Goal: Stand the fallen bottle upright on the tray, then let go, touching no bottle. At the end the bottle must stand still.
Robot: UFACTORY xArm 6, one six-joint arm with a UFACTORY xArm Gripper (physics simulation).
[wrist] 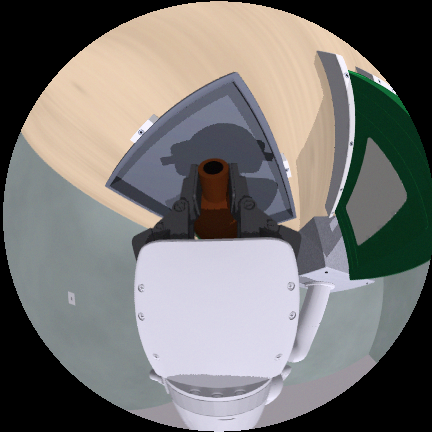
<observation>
In view: the gripper (214,173) and a brown bottle (215,221).
</observation>
